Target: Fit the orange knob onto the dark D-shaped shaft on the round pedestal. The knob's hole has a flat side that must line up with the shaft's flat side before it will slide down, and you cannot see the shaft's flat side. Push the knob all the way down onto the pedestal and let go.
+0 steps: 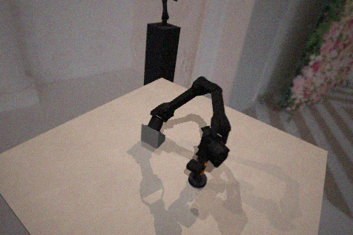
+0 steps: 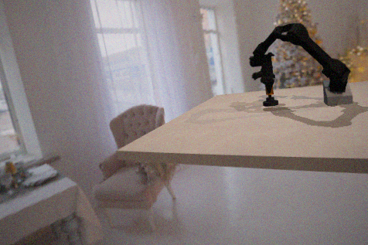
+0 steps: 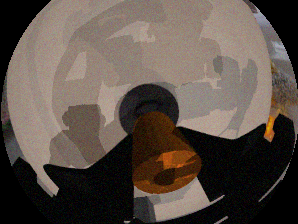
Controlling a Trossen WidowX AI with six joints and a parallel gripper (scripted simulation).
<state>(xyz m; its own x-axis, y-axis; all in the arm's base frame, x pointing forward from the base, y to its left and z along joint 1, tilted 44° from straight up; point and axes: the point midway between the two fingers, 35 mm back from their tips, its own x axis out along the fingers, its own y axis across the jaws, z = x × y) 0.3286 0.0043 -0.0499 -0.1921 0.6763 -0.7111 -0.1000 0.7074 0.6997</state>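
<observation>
Right now my gripper tip is 4 cm above the dark round pedestal. The rest, counted from my gripper tip: orange knob 2 cm above.
</observation>
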